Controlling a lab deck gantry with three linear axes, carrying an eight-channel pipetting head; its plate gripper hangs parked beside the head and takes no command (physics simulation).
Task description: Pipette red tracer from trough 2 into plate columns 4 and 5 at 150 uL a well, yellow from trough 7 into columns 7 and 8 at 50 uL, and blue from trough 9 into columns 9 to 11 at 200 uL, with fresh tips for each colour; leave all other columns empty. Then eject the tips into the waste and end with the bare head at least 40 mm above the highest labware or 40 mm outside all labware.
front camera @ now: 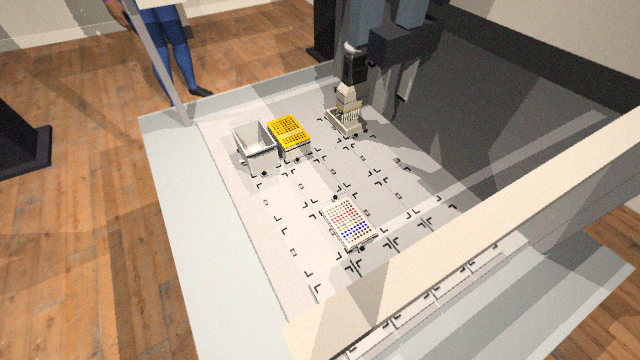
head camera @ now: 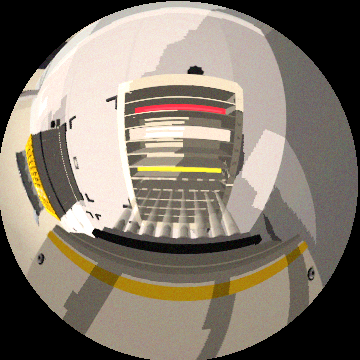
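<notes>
A grey wall (front camera: 491,105) is visible.
</notes>
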